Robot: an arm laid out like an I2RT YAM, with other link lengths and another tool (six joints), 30 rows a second.
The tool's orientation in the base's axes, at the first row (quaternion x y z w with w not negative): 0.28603 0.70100 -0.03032 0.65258
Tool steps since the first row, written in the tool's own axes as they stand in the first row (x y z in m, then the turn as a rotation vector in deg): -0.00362 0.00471 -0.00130 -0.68 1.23 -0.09; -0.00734 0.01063 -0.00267 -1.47 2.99 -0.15; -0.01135 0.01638 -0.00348 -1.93 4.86 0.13; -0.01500 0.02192 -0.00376 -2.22 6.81 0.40; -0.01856 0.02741 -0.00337 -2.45 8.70 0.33; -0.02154 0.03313 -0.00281 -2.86 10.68 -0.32; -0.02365 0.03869 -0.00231 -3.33 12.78 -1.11; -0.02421 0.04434 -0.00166 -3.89 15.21 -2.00; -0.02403 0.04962 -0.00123 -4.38 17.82 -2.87
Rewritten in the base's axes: 0.00085 0.00316 0.00512 0.45 0.82 1.05; 0.00217 0.00733 0.01075 1.16 2.03 2.38; 0.00392 0.01101 0.01651 2.23 3.30 3.39; 0.00605 0.01443 0.02179 3.33 4.71 4.26; 0.00877 0.01757 0.02686 4.09 6.24 5.11; 0.01174 0.02103 0.03145 4.37 8.01 6.25; 0.01461 0.02470 0.03519 4.58 9.92 7.49; 0.01767 0.02894 0.03748 4.85 12.12 8.95; 0.02039 0.03324 0.03900 5.21 14.48 10.40
